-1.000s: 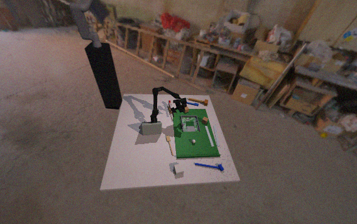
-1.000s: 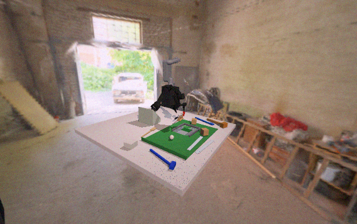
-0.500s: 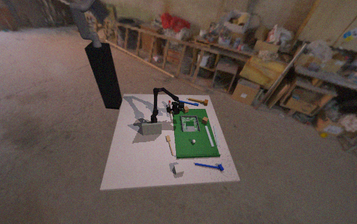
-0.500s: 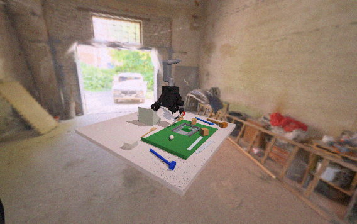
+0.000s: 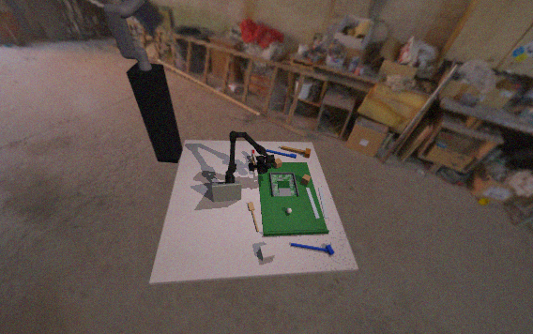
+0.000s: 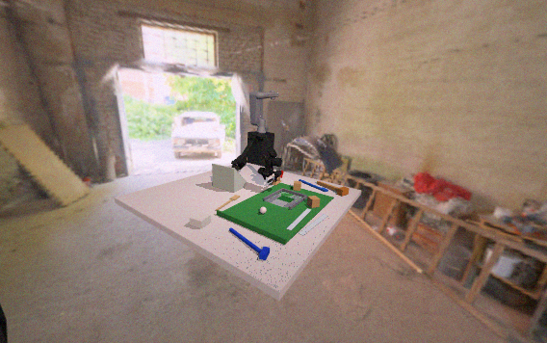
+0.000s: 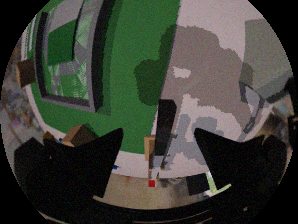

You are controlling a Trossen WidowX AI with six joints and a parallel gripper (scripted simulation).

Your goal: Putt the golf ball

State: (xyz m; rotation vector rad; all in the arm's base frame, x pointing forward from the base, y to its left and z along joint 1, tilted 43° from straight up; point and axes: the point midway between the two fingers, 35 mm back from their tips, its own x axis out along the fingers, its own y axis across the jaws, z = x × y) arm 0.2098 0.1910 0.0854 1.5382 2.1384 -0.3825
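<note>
The red putter lies 110 mm to the left of my gripper tip and 40 mm behind it. Round my gripper tip: green mat 260 mm ahead, 180 mm to the right, 60 mm below; white golf ball 360 mm to the right, 260 mm ahead, 40 mm below; white block 690 mm to the right, 90 mm ahead, 40 mm below.
</note>
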